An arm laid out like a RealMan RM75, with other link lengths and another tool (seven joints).
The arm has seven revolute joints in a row. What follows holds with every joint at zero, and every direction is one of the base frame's.
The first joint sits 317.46 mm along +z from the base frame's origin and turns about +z.
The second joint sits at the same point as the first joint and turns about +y.
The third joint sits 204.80 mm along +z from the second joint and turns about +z.
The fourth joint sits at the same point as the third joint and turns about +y.
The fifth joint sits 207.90 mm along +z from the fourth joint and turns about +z.
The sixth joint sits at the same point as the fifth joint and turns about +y.
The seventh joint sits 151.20 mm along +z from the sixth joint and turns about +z.
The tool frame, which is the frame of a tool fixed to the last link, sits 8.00 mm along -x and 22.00 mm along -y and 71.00 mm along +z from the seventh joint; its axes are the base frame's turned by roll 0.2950, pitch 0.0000 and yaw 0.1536 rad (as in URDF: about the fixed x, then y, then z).
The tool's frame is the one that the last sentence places.
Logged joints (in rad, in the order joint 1, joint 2, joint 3, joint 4, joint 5, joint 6, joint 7), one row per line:
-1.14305 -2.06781 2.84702 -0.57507 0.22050 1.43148 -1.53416
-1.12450 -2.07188 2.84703 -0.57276 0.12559 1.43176 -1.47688
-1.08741 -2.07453 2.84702 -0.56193 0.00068 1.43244 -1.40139
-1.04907 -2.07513 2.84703 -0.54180 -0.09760 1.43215 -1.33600
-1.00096 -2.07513 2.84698 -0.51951 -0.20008 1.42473 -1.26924
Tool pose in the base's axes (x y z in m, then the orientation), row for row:
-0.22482 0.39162 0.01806 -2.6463 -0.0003 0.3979
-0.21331 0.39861 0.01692 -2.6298 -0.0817 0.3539
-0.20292 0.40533 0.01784 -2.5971 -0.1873 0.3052
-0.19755 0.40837 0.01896 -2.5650 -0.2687 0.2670
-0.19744 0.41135 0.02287 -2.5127 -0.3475 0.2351
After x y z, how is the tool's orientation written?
As angles about the fixed x, y, z axes (roll, pitch, yaw), in radians.
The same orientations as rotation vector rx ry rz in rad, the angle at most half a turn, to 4 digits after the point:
-2.6006 -0.5244 0.1322
-2.5779 -0.4895 0.0153
-2.5332 -0.4579 -0.1297
-2.4906 -0.4367 -0.2387
-2.4262 -0.4279 -0.3349

